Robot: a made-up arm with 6 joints.
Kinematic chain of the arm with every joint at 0, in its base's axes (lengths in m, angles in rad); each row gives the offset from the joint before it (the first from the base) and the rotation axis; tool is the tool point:
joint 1: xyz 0 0 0.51 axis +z
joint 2: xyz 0.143 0 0 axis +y
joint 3: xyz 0 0 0.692 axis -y
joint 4: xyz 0 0 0.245 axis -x
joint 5: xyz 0.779 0 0 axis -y
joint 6: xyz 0.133 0 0 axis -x
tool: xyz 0 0 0
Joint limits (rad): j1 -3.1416..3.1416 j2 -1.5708..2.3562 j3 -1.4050..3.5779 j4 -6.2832..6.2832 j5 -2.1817..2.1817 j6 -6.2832..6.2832
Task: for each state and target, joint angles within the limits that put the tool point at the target. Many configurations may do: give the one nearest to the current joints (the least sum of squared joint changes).
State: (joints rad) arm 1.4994 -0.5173 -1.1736 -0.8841 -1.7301 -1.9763
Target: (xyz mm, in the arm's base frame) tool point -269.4 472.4 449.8
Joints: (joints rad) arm 1.8857 0.1218 -1.2738 -0.9757 -1.4965 -1.9763
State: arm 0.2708 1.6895 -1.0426 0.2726 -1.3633 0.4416
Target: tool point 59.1 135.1 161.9
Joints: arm 0.8982 1.4920 -1.2699 -0.2904 -1.4850 0.4416
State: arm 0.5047 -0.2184 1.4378 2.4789 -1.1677 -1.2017
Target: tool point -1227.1 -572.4 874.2
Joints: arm 0.3856 -1.0214 1.7290 2.5268 -1.1126 -1.2017
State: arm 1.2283 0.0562 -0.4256 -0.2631 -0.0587 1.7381
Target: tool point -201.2 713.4 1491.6
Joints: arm 1.8413 -0.4107 -0.2835 -0.2727 -0.0905 1.7381
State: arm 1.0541 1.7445 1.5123 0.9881 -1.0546 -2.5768
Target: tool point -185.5 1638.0 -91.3
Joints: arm 1.7110 1.9577 1.3419 1.0884 -0.3941 -2.5768
